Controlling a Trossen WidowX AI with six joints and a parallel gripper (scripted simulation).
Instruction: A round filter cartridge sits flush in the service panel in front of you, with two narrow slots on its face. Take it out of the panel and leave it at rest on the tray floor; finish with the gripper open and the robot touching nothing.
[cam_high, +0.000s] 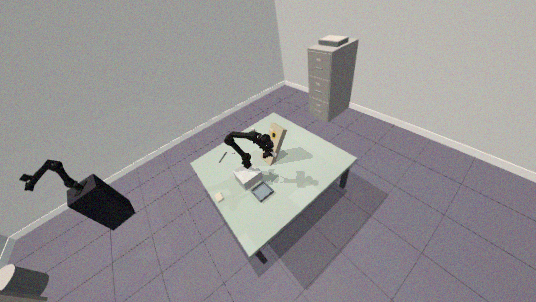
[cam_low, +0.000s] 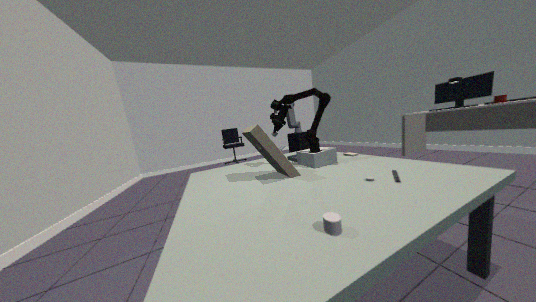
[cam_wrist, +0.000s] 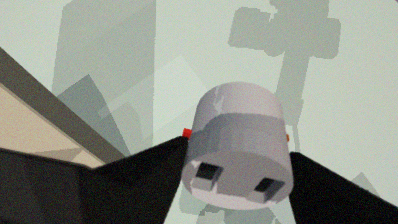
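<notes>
Right now the grey square tray is 25 cm behind my gripper tip, 3 cm to the right of it and 26 cm below it. From my gripper tip the other things lie so: small tan piece 54 cm behind, 27 cm to the left, 26 cm below; round grey filter cartridge right at my gripper tip; tan service panel 18 cm ahead, 18 cm to the left, 10 cm below.
</notes>
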